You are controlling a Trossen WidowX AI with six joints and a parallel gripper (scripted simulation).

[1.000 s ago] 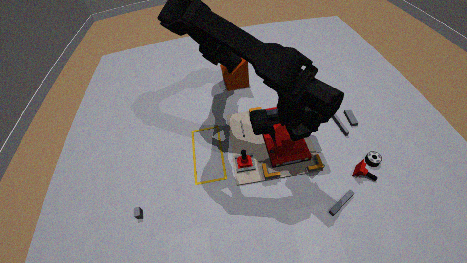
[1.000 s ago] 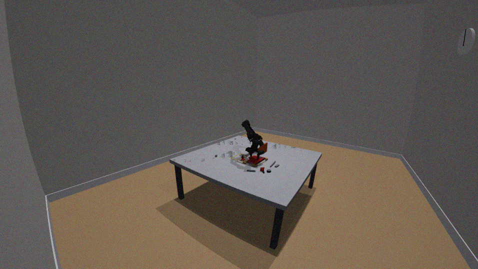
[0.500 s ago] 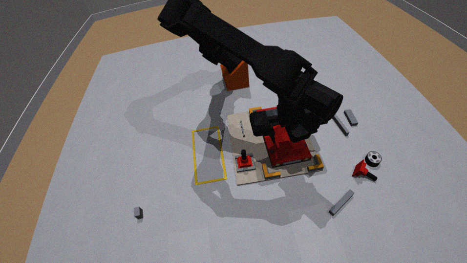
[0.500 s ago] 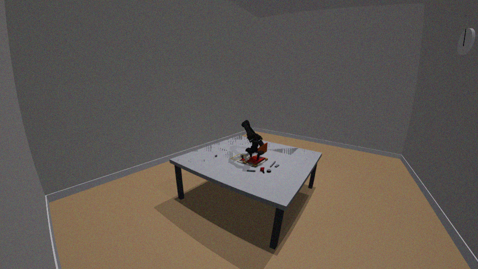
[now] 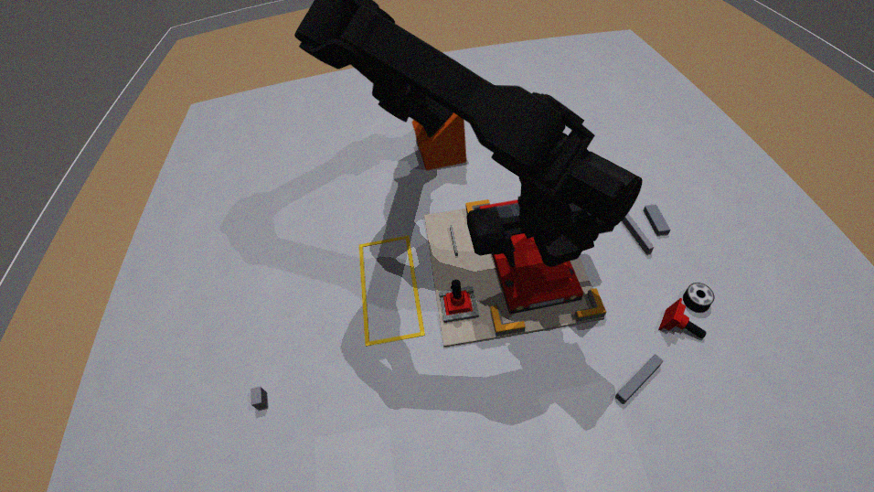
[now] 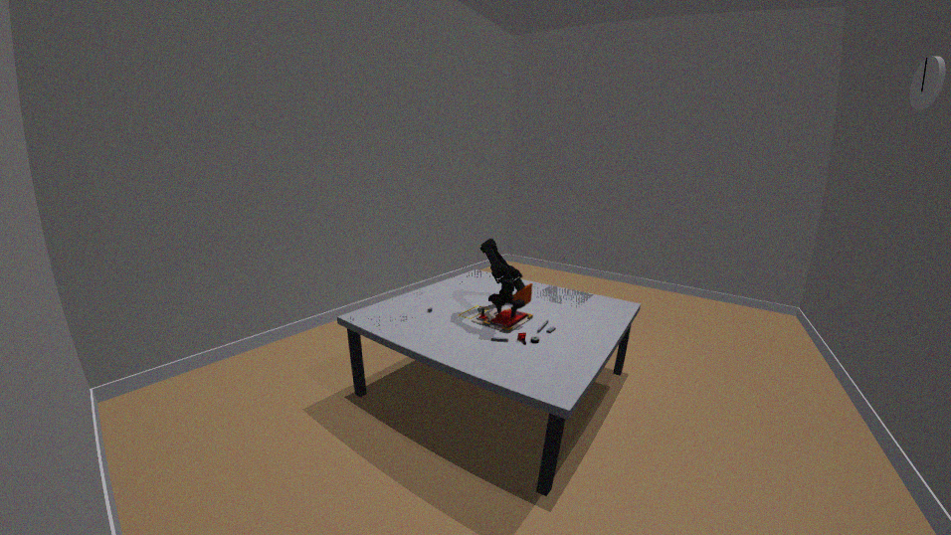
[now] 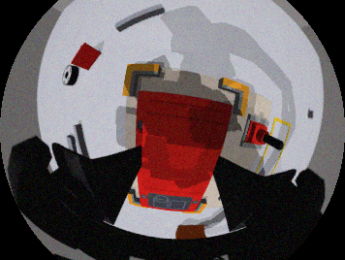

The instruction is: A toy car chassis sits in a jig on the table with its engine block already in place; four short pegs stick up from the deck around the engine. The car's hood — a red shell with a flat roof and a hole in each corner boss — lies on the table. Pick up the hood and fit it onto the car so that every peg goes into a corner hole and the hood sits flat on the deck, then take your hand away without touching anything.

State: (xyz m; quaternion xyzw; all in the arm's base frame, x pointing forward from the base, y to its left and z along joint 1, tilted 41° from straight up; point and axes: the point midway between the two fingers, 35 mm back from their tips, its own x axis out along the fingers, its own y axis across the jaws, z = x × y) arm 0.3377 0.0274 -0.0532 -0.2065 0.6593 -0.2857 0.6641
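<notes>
Now: the red hood right at my gripper tip. Also, from my gripper tip: grey engine block (20 mm below); then wheel (120 mm ahead, 210 mm to the left, 30 mm below).
</notes>
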